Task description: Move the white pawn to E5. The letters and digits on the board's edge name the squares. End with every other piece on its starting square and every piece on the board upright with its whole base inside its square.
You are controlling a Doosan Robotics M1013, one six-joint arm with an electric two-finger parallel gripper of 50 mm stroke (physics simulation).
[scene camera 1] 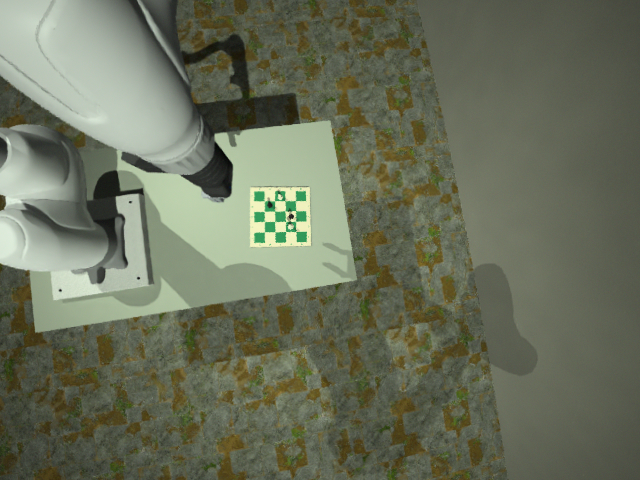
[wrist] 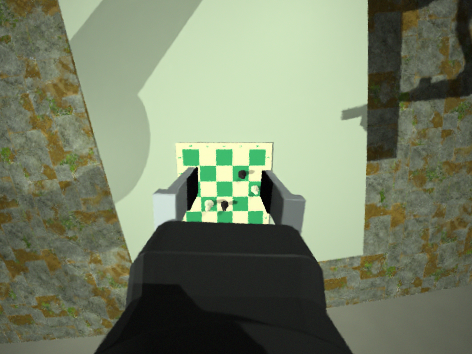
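Where they show: gripper, fingertip midpoint: (wrist: 229,181); arm's base at its link origin: (scene camera 1: 99,245).
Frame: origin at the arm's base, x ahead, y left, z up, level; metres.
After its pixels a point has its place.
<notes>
The chessboard (scene camera 1: 307,243) @(z -0.023, x 0.711, y -0.070 m) (wrist: 224,144) @(z -0.023, x 0.518, y 0.049 m) lies on the table with its pieces upright. The corner square E5 (scene camera 1: 259,237) @(z -0.023, x 0.541, y -0.030 m) (wrist: 190,157) @(z -0.023, x 0.541, y -0.032 m) is green and bare. One white piece (scene camera 1: 280,195) @(z 0.007, x 0.634, y 0.109 m) (wrist: 255,190) @(z 0.004, x 0.625, y 0.109 m) stands on C1 and looks the smaller. The other white piece (scene camera 1: 291,226) @(z 0.014, x 0.661, y -0.007 m) (wrist: 209,205) @(z -0.006, x 0.655, y 0.000 m) stands on B4; which is the pawn is too small to tell surely. One black piece (scene camera 1: 269,204) @(z 0.007, x 0.592, y 0.080 m) (wrist: 242,174) @(z -0.001, x 0.586, y 0.083 m) is on D2, the other black piece (scene camera 1: 291,216) @(z 0.006, x 0.665, y 0.030 m) (wrist: 224,205) @(z -0.010, x 0.660, y 0.035 m) on B3, beside B4. My gripper (scene camera 1: 215,198) @(z 0.290, x 0.519, y 0.061 m) (wrist: 229,181) @(z 0.290, x 0.519, y 0.061 m) is open and empty, high above the table, left of the board in the scene view.
The pale green table (scene camera 1: 310,155) @(z -0.029, x 0.759, y 0.263 m) (wrist: 260,75) @(z -0.029, x 0.378, y 0.140 m) carries the board and the robot's base plate (scene camera 1: 136,248) @(z 0.000, x 0.124, y -0.025 m), which is left of the board. The arm (scene camera 1: 113,77) @(z 0.659, x 0.577, y 0.021 m) reaches in from the upper left. Shadows of the arm and fingers fall on the table and floor.
</notes>
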